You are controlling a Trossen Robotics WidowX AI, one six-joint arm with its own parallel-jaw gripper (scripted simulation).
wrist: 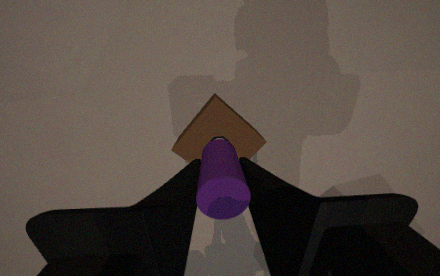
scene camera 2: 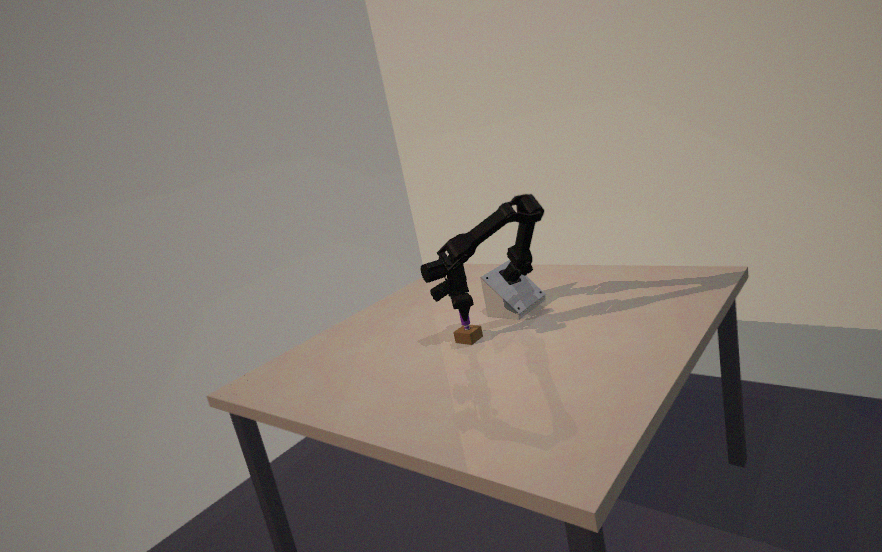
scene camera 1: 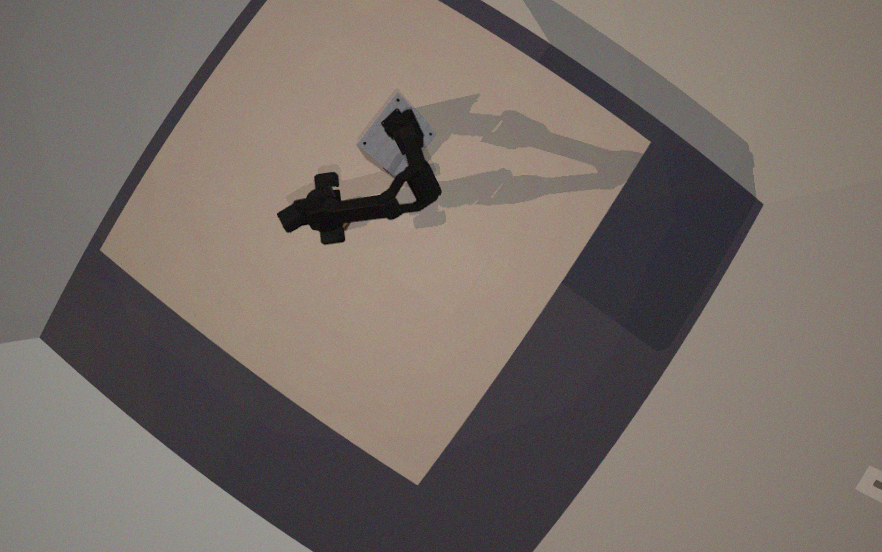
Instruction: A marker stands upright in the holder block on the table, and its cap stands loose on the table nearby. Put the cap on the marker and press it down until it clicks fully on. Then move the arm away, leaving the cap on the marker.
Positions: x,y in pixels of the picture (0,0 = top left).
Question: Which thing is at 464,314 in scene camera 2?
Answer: My gripper.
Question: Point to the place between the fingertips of my gripper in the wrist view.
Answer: At 220,163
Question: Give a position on a purple cap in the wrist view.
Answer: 222,193
